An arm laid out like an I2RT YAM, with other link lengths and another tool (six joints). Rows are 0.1 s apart.
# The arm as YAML. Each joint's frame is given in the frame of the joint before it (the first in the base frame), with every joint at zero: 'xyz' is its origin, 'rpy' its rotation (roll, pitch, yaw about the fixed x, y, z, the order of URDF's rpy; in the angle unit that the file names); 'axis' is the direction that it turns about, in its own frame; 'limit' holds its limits. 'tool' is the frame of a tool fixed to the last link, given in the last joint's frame.
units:
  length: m
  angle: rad
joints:
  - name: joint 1
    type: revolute
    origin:
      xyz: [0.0, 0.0, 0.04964]
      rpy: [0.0, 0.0, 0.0]
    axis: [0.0, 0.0, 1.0]
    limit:
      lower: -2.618
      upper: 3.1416
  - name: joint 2
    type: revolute
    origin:
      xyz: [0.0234, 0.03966, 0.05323]
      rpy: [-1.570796, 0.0, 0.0]
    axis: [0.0, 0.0, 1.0]
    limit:
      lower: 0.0
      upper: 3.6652
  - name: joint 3
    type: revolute
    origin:
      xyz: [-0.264, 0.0, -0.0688]
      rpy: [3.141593, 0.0, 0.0]
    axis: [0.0, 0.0, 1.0]
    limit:
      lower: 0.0
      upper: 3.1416
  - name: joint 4
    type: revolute
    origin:
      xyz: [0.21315, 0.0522, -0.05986]
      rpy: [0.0, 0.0, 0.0]
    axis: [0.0, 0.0, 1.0]
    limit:
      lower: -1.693
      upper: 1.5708
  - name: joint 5
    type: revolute
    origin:
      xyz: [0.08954, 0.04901, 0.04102]
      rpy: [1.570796, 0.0, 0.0]
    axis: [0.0, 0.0, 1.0]
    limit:
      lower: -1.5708
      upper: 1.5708
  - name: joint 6
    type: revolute
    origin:
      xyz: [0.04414, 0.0, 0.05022]
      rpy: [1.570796, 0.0, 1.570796]
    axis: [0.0, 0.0, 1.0]
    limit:
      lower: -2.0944
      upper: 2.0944
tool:
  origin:
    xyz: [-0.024, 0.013, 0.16]
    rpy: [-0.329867, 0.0, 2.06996]
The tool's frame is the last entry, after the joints.
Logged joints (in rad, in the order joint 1, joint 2, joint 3, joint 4, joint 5, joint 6), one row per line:
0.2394, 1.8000, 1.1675, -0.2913, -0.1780, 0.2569
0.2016, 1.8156, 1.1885, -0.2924, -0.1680, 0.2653
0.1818, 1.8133, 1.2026, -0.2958, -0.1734, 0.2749
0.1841, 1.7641, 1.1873, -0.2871, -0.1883, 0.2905
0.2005, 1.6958, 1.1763, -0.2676, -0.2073, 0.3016
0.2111, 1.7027, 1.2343, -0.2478, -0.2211, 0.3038
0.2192, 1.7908, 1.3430, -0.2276, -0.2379, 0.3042
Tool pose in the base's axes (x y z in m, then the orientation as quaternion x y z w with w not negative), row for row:
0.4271, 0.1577, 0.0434, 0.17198, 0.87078, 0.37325, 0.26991
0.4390, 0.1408, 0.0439, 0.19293, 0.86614, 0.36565, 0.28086
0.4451, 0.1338, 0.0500, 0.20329, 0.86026, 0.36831, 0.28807
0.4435, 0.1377, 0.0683, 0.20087, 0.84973, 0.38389, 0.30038
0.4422, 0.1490, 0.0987, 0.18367, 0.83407, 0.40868, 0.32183
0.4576, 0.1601, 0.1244, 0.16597, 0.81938, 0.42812, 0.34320
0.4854, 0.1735, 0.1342, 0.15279, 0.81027, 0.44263, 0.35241
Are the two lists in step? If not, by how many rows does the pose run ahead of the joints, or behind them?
They are in step.
